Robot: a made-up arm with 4 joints.
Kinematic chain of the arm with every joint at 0, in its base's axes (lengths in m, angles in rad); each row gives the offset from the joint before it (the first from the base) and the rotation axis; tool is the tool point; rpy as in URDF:
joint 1: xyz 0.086 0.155 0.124 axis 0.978 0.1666 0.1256
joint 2: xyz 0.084 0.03 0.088 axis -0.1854 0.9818 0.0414
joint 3: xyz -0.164 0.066 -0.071 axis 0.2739 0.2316 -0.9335
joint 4: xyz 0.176 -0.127 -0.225 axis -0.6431 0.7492 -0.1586
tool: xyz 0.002 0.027 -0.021 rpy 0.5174 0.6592 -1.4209
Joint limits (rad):
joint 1: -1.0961..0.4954
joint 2: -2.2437..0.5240
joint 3: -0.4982..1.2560
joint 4: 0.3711..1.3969
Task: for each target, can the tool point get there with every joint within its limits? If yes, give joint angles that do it. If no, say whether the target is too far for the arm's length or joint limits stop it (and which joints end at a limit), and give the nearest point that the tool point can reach.
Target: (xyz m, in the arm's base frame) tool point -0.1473 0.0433 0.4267
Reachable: no: joint limits stop it (at a limit: joint 1, joint 2, joint 4) | nearest point -0.0936 -0.0144 0.0741 | short by 0.361 m
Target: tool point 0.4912 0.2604 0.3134
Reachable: yes | joints -0.6387 -2.0349 0.2444 1.0397
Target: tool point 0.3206 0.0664 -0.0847
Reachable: yes | joints -0.3620 -0.5682 0.3203 0.6675
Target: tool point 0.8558 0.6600 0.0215
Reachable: no: too far | nearest point 0.5429 0.3534 0.0769 | short by 0.442 m
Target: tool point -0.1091 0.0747 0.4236
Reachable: no: joint limits stop it (at a limit: joint 1, joint 2, joint 4) | nearest point -0.0819 -0.0178 0.0761 | short by 0.361 m
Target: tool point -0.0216 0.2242 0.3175
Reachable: no: joint limits stop it (at a limit: joint 1, joint 2, joint 4) | nearest point -0.0572 -0.0234 0.0785 | short by 0.346 m
